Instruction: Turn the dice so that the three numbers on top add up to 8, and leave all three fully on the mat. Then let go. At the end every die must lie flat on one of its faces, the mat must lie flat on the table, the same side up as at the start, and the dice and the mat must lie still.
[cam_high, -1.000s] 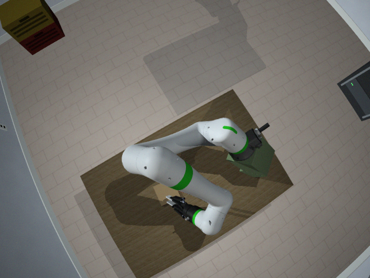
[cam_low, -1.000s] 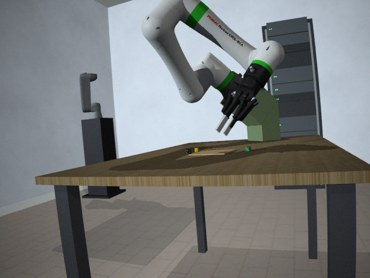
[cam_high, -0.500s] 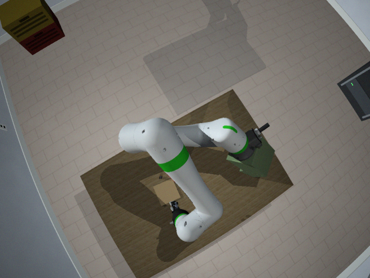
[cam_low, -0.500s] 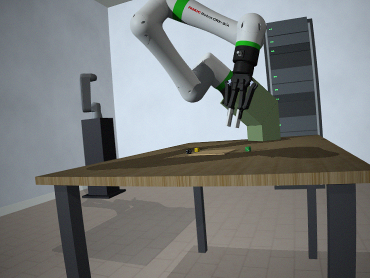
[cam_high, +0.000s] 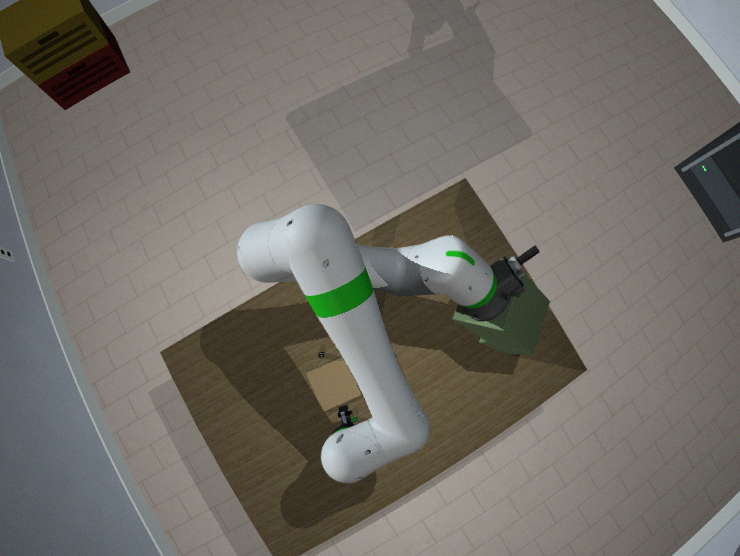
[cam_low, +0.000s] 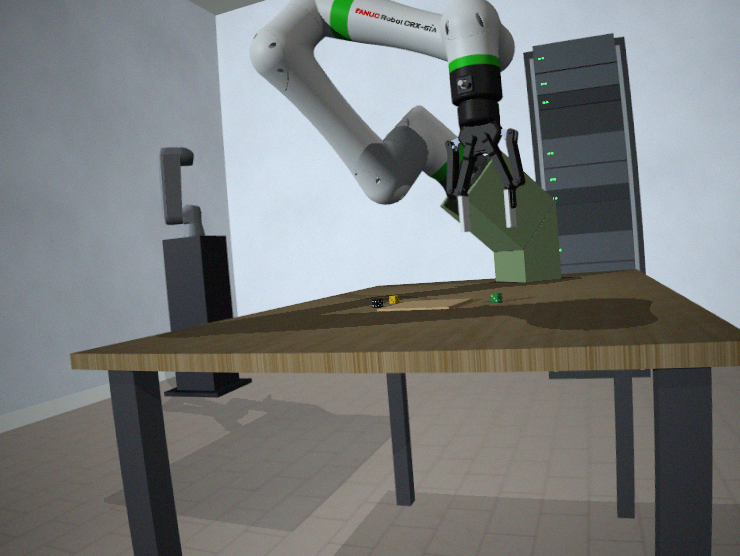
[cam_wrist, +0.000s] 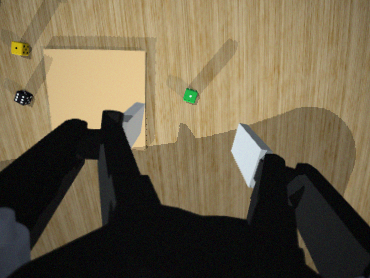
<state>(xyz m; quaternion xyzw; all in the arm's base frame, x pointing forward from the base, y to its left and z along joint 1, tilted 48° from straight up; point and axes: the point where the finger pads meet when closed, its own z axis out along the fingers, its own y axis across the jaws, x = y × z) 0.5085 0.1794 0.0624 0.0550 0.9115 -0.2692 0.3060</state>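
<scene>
Right now the green die is 10 mm behind my hand and 150 mm below it. The rest, counted from my hand: tan mat (20 mm behind, 130 mm to the right, 160 mm below); then yellow die (100 mm behind, 220 mm to the right, 150 mm below); then black die (40 mm behind, 230 mm to the right, 150 mm below).
</scene>
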